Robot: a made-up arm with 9 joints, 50 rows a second.
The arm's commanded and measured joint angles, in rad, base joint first. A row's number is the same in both.
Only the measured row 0 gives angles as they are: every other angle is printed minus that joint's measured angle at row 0.
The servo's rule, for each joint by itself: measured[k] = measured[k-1] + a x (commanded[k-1-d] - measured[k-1]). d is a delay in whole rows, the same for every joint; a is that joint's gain. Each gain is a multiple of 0.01, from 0.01 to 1. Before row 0 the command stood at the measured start. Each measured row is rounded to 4 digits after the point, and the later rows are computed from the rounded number. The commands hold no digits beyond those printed.
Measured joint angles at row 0:
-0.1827 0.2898 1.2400 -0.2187 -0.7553 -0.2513 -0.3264 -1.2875 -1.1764
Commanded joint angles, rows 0 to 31:
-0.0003 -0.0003 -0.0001 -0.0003 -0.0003 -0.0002 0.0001 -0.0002 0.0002
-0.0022 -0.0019 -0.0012 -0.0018 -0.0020 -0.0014 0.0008 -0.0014 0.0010
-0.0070 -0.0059 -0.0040 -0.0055 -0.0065 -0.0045 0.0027 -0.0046 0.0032
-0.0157 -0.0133 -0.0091 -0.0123 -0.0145 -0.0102 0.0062 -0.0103 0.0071
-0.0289 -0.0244 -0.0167 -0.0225 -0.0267 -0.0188 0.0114 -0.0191 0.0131
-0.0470 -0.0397 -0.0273 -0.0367 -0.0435 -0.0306 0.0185 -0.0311 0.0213
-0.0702 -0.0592 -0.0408 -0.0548 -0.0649 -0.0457 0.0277 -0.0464 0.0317
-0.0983 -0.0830 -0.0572 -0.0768 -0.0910 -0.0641 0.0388 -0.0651 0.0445
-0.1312 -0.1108 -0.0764 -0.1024 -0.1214 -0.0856 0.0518 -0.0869 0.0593
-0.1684 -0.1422 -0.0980 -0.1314 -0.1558 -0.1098 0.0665 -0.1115 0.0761
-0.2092 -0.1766 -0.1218 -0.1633 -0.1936 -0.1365 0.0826 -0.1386 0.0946
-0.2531 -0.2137 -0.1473 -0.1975 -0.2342 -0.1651 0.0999 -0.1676 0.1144
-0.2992 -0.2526 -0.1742 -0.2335 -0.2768 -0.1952 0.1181 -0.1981 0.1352
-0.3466 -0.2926 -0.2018 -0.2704 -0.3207 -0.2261 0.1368 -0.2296 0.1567
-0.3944 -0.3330 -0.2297 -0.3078 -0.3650 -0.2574 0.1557 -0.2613 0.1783
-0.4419 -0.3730 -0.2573 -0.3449 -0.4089 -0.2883 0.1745 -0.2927 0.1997
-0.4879 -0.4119 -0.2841 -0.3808 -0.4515 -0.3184 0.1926 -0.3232 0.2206
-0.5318 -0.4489 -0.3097 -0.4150 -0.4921 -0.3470 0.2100 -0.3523 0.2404
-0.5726 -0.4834 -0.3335 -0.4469 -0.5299 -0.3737 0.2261 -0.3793 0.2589
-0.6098 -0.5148 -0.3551 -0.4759 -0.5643 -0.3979 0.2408 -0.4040 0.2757
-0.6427 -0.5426 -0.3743 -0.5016 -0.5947 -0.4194 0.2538 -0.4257 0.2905
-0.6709 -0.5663 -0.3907 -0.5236 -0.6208 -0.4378 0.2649 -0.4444 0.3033
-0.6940 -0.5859 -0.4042 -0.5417 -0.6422 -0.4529 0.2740 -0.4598 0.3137
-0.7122 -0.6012 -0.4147 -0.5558 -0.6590 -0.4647 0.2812 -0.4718 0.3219
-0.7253 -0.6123 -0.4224 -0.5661 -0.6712 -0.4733 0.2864 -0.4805 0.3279
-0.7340 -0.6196 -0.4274 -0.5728 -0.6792 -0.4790 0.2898 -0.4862 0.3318
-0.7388 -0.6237 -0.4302 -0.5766 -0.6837 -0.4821 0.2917 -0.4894 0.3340
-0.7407 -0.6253 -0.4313 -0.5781 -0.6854 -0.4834 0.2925 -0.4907 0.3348
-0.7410 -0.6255 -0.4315 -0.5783 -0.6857 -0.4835 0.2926 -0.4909 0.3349
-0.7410 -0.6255 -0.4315 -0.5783 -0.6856 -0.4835 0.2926 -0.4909 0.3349
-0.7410 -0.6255 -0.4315 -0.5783 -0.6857 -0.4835 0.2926 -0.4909 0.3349
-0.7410 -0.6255 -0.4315 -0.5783 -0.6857 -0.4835 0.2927 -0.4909 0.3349
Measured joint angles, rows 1 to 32:
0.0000 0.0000 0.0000 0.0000 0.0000 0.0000 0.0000 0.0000 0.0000
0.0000 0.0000 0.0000 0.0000 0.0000 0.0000 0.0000 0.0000 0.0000
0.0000 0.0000 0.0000 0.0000 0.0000 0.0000 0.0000 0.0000 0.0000
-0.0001 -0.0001 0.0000 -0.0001 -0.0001 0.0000 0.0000 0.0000 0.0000
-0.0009 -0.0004 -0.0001 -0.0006 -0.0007 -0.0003 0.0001 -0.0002 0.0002
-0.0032 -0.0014 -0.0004 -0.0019 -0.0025 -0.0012 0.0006 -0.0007 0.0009
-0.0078 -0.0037 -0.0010 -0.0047 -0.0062 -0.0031 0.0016 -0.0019 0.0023
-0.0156 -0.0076 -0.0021 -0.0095 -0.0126 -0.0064 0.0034 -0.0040 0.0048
-0.0272 -0.0137 -0.0039 -0.0168 -0.0222 -0.0115 0.0061 -0.0073 0.0086
-0.0431 -0.0223 -0.0065 -0.0271 -0.0354 -0.0187 0.0100 -0.0120 0.0139
-0.0635 -0.0338 -0.0100 -0.0405 -0.0526 -0.0282 0.0152 -0.0184 0.0209
-0.0885 -0.0484 -0.0146 -0.0572 -0.0739 -0.0403 0.0218 -0.0266 0.0297
-0.1181 -0.0662 -0.0204 -0.0772 -0.0993 -0.0549 0.0298 -0.0368 0.0404
-0.1518 -0.0872 -0.0275 -0.1004 -0.1285 -0.0720 0.0393 -0.0490 0.0529
-0.1893 -0.1112 -0.0359 -0.1266 -0.1613 -0.0916 0.0502 -0.0632 0.0670
-0.2300 -0.1381 -0.0456 -0.1555 -0.1971 -0.1134 0.0624 -0.0794 0.0827
-0.2731 -0.1675 -0.0565 -0.1865 -0.2354 -0.1371 0.0758 -0.0974 0.0997
-0.3180 -0.1989 -0.0686 -0.2193 -0.2756 -0.1624 0.0902 -0.1171 0.1178
-0.3638 -0.2320 -0.0818 -0.2532 -0.3169 -0.1888 0.1054 -0.1382 0.1366
-0.4097 -0.2662 -0.0960 -0.2877 -0.3586 -0.2160 0.1211 -0.1604 0.1559
-0.4549 -0.3009 -0.1110 -0.3221 -0.4000 -0.2435 0.1371 -0.1834 0.1753
-0.4984 -0.3356 -0.1266 -0.3558 -0.4403 -0.2708 0.1531 -0.2069 0.1945
-0.5396 -0.3696 -0.1426 -0.3882 -0.4787 -0.2975 0.1689 -0.2306 0.2132
-0.5777 -0.4025 -0.1588 -0.4188 -0.5147 -0.3231 0.1842 -0.2540 0.2310
-0.6122 -0.4336 -0.1750 -0.4471 -0.5476 -0.3472 0.1987 -0.2768 0.2476
-0.6425 -0.4625 -0.1910 -0.4726 -0.5769 -0.3694 0.2123 -0.2988 0.2628
-0.6683 -0.4889 -0.2067 -0.4951 -0.6024 -0.3894 0.2247 -0.3196 0.2764
-0.6894 -0.5123 -0.2218 -0.5143 -0.6237 -0.4070 0.2358 -0.3389 0.2882
-0.7059 -0.5327 -0.2362 -0.5301 -0.6409 -0.4221 0.2455 -0.3566 0.2982
-0.7181 -0.5500 -0.2498 -0.5427 -0.6542 -0.4347 0.2538 -0.3725 0.3064
-0.7265 -0.5643 -0.2625 -0.5523 -0.6639 -0.4449 0.2608 -0.3867 0.3129
-0.7319 -0.5759 -0.2743 -0.5593 -0.6707 -0.4530 0.2665 -0.3992 0.3180
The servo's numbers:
d 3
a 0.37 0.19 0.07 0.27 0.31 0.21 0.18 0.12 0.23

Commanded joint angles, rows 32 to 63:
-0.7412 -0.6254 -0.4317 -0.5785 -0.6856 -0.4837 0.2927 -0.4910 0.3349
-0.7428 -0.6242 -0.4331 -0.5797 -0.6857 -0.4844 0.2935 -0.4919 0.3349
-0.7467 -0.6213 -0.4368 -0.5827 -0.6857 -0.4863 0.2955 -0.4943 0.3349
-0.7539 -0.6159 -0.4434 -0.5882 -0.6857 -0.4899 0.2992 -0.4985 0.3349
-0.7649 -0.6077 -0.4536 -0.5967 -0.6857 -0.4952 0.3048 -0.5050 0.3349
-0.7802 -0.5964 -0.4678 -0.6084 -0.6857 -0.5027 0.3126 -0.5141 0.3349
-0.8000 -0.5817 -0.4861 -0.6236 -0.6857 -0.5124 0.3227 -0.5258 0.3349
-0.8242 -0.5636 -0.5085 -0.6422 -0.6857 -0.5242 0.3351 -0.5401 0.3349
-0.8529 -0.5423 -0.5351 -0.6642 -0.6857 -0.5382 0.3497 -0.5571 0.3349
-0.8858 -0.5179 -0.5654 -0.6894 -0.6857 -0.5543 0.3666 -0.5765 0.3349
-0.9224 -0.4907 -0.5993 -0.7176 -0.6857 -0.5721 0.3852 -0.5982 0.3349
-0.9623 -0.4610 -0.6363 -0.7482 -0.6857 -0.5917 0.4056 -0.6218 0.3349
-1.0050 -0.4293 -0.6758 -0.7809 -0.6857 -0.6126 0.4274 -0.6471 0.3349
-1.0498 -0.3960 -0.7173 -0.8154 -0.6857 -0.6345 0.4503 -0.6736 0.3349
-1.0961 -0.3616 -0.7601 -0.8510 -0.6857 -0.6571 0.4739 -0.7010 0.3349
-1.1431 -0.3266 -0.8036 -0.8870 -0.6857 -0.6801 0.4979 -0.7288 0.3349
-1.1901 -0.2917 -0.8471 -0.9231 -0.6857 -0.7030 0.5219 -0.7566 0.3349
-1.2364 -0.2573 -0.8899 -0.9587 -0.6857 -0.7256 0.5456 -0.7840 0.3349
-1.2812 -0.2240 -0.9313 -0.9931 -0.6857 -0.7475 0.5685 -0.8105 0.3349
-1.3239 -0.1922 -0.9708 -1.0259 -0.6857 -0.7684 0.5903 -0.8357 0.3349
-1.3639 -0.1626 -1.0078 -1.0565 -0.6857 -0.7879 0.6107 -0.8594 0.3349
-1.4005 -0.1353 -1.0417 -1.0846 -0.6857 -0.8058 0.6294 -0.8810 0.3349
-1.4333 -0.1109 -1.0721 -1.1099 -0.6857 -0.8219 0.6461 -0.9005 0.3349
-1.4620 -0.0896 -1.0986 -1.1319 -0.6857 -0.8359 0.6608 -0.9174 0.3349
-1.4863 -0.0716 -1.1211 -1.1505 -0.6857 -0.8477 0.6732 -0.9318 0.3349
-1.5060 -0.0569 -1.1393 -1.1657 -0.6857 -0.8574 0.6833 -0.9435 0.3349
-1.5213 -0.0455 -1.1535 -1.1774 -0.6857 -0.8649 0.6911 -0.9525 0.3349
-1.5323 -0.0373 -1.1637 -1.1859 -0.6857 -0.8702 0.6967 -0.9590 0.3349
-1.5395 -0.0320 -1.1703 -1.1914 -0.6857 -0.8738 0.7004 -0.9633 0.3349
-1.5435 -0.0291 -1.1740 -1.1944 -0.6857 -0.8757 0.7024 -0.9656 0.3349
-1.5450 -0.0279 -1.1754 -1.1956 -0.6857 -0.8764 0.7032 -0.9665 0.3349
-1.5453 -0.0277 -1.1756 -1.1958 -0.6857 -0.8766 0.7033 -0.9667 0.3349
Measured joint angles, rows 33 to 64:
-0.7353 -0.5853 -0.2853 -0.5644 -0.6753 -0.4594 0.2712 -0.4102 0.3219
-0.7374 -0.5929 -0.2955 -0.5682 -0.6785 -0.4645 0.2751 -0.4199 0.3249
-0.7387 -0.5991 -0.3050 -0.5709 -0.6807 -0.4685 0.2783 -0.4284 0.3272
-0.7396 -0.6041 -0.3139 -0.5730 -0.6822 -0.4717 0.2809 -0.4359 0.3290
-0.7408 -0.6079 -0.3222 -0.5748 -0.6833 -0.4744 0.2832 -0.4426 0.3304
-0.7430 -0.6104 -0.3302 -0.5769 -0.6840 -0.4769 0.2854 -0.4488 0.3314
-0.7470 -0.6114 -0.3381 -0.5800 -0.6845 -0.4796 0.2879 -0.4548 0.3322
-0.7536 -0.6107 -0.3462 -0.5845 -0.6849 -0.4829 0.2909 -0.4608 0.3328
-0.7634 -0.6080 -0.3547 -0.5910 -0.6851 -0.4871 0.2948 -0.4672 0.3333
-0.7769 -0.6030 -0.3639 -0.5998 -0.6853 -0.4924 0.2998 -0.4742 0.3337
-0.7944 -0.5955 -0.3740 -0.6112 -0.6854 -0.4991 0.3062 -0.4821 0.3340
-0.8160 -0.5854 -0.3853 -0.6255 -0.6855 -0.5073 0.3140 -0.4911 0.3342
-0.8418 -0.5726 -0.3979 -0.6428 -0.6856 -0.5172 0.3235 -0.5013 0.3344
-0.8716 -0.5570 -0.4120 -0.6630 -0.6856 -0.5287 0.3346 -0.5129 0.3345
-0.9052 -0.5388 -0.4277 -0.6860 -0.6856 -0.5419 0.3474 -0.5260 0.3346
-0.9421 -0.5180 -0.4451 -0.7116 -0.6856 -0.5567 0.3618 -0.5405 0.3347
-0.9819 -0.4948 -0.4642 -0.7396 -0.6856 -0.5730 0.3777 -0.5565 0.3347
-1.0242 -0.4695 -0.4849 -0.7697 -0.6856 -0.5907 0.3950 -0.5738 0.3347
-1.0682 -0.4423 -0.5072 -0.8014 -0.6856 -0.6095 0.4135 -0.5924 0.3347
-1.1133 -0.4137 -0.5310 -0.8343 -0.6856 -0.6291 0.4330 -0.6121 0.3347
-1.1588 -0.3840 -0.5561 -0.8679 -0.6856 -0.6494 0.4533 -0.6327 0.3347
-1.2041 -0.3536 -0.5824 -0.9017 -0.6856 -0.6700 0.4740 -0.6540 0.3347
-1.2484 -0.3229 -0.6096 -0.9352 -0.6856 -0.6907 0.4949 -0.6758 0.3347
-1.2911 -0.2924 -0.6375 -0.9680 -0.6856 -0.7111 0.5157 -0.6978 0.3347
-1.3316 -0.2626 -0.6658 -0.9995 -0.6856 -0.7310 0.5362 -0.7198 0.3347
-1.3692 -0.2338 -0.6942 -1.0293 -0.6856 -0.7501 0.5560 -0.7415 0.3347
-1.4035 -0.2064 -0.7225 -1.0570 -0.6856 -0.7681 0.5749 -0.7626 0.3347
-1.4341 -0.1808 -0.7504 -1.0822 -0.6856 -0.7848 0.5926 -0.7829 0.3347
-1.4607 -0.1573 -0.7776 -1.1047 -0.6856 -0.8000 0.6089 -0.8022 0.3347
-1.4831 -0.1361 -0.8039 -1.1243 -0.6856 -0.8136 0.6237 -0.8202 0.3347
-1.5013 -0.1173 -0.8291 -1.1409 -0.6856 -0.8255 0.6368 -0.8369 0.3347
-1.5154 -0.1011 -0.8530 -1.1545 -0.6856 -0.8356 0.6482 -0.8521 0.3347

